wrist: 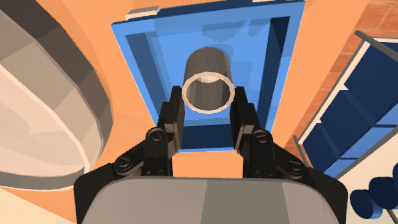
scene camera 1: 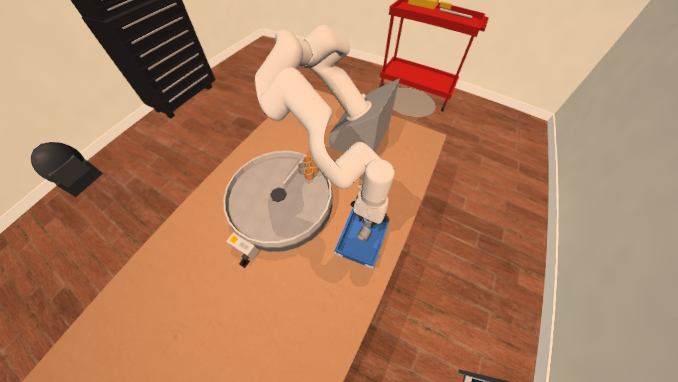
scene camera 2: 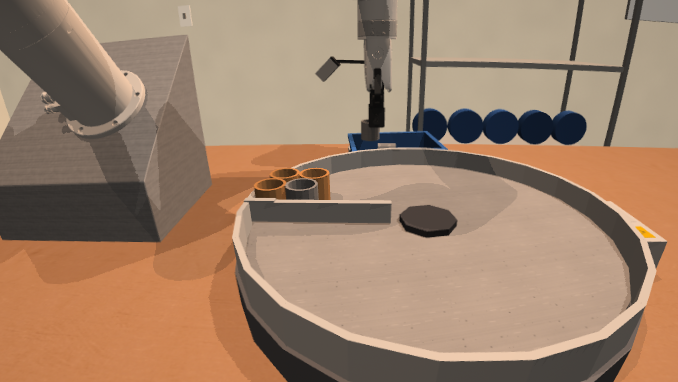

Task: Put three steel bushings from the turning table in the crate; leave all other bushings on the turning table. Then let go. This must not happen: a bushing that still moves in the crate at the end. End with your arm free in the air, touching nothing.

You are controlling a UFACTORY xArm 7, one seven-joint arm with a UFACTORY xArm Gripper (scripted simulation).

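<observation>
Looking through the pictures, I find a turning table and a crate, together with my gripper. The wrist view has my gripper in it as well.
</observation>
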